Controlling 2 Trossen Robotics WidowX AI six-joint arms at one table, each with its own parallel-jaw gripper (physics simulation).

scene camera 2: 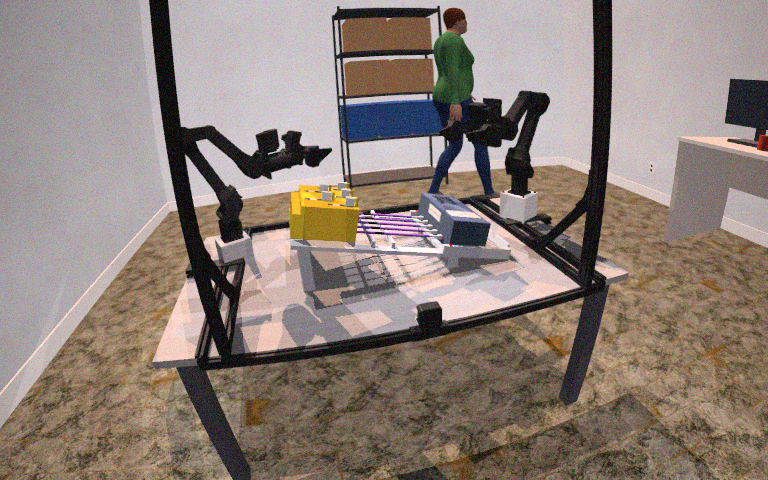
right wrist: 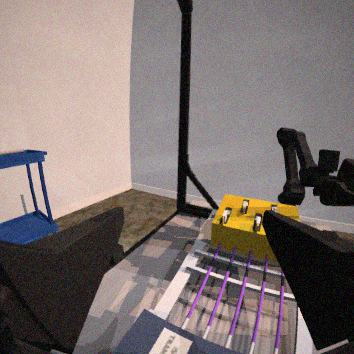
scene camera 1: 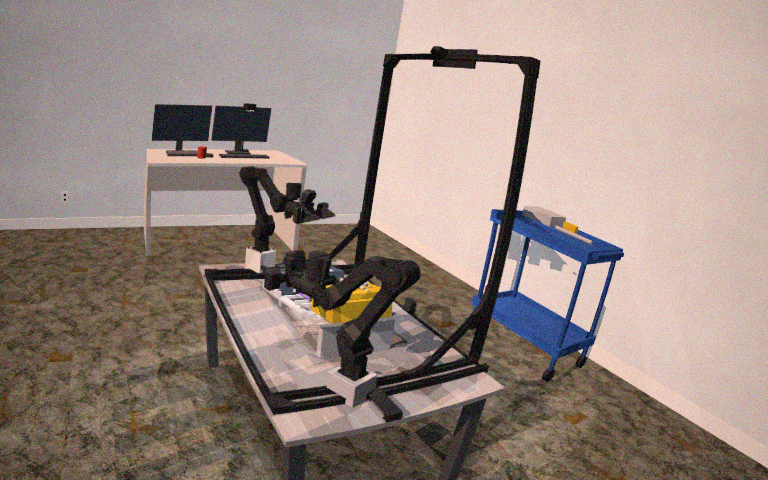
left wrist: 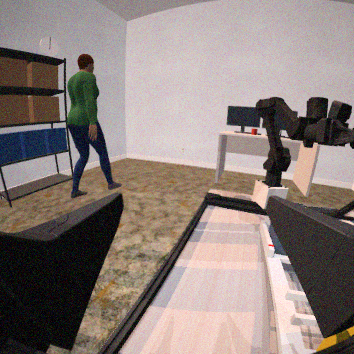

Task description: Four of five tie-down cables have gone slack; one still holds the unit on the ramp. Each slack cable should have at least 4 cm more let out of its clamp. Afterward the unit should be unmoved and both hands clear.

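Note:
A dark blue unit [scene camera 2: 467, 229] [right wrist: 142, 332] rests on the white ramp [scene camera 2: 407, 251] [right wrist: 172, 295]. Purple cables [right wrist: 241, 295] run from it to the yellow clamp block [scene camera 1: 351, 308] [scene camera 2: 328, 225] [right wrist: 235, 241], which has white levers [scene camera 2: 326, 195] [right wrist: 257, 221] on top. Which cables are slack cannot be told. My left gripper [scene camera 2: 327, 151] [left wrist: 197, 201] is open and empty, above and behind the yellow block in scene camera 2. My right gripper [right wrist: 194, 216] is open and empty, high above the unit's end of the ramp. Its right finger hides part of the block in the right wrist view.
A black frame [scene camera 1: 373, 169] [scene camera 2: 602, 113] [right wrist: 185, 100] rises from the table's edge. A small black box [scene camera 2: 429, 315] sits on the near rail in scene camera 2. A person in green [scene camera 2: 453, 67] [left wrist: 82, 100] is beyond the table. A blue cart [scene camera 1: 606, 253] stands beside it.

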